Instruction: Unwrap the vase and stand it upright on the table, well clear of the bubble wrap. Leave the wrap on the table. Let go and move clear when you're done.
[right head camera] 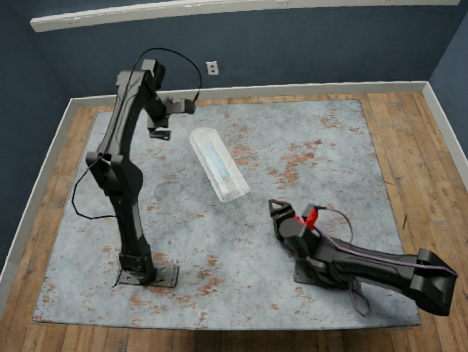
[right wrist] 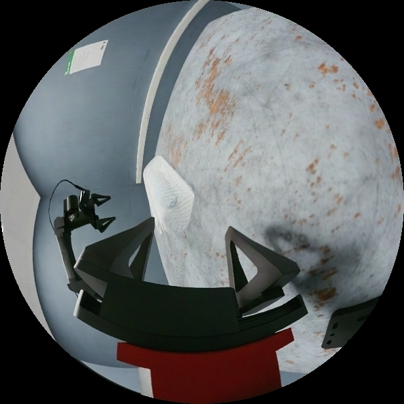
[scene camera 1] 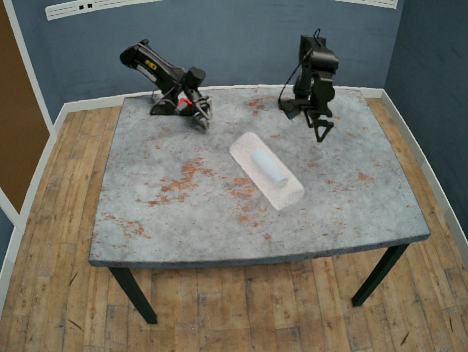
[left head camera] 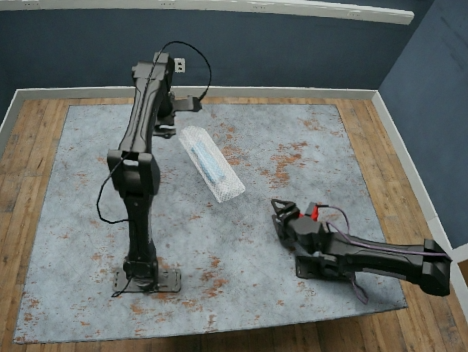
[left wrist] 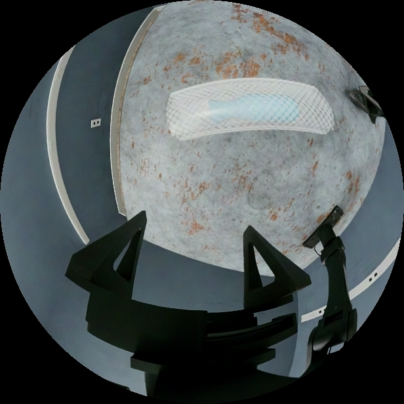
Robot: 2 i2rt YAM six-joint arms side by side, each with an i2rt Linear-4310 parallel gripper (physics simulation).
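The light blue vase [left head camera: 208, 161] [right head camera: 215, 160] [scene camera 1: 270, 166] [left wrist: 255, 107] lies on its side inside the white, see-through bubble wrap [left head camera: 231, 188] [right head camera: 236, 188] [scene camera 1: 244, 145] [left wrist: 185, 117] [right wrist: 162, 175], near the middle of the table. The wrap still encloses it as a long flat packet. My left gripper [left head camera: 165, 131] [right head camera: 159, 134] [scene camera 1: 320, 127] [left wrist: 197, 223] is open and empty, raised beside the packet in the head views. My right gripper [left head camera: 274, 210] [right head camera: 273, 206] [scene camera 1: 207, 121] [right wrist: 191, 227] is partly open and empty, low, to the right of the packet's near end in the head views, apart from it.
The rust-stained grey table [left head camera: 320, 175] [right head camera: 340, 200] [scene camera 1: 150, 230] carries both arm bases. The left arm's base [left head camera: 170, 281] [right head camera: 167, 276] stands at the near left in the head views; the right arm's base [left head camera: 306, 270] is at the near right. Blue walls surround the table.
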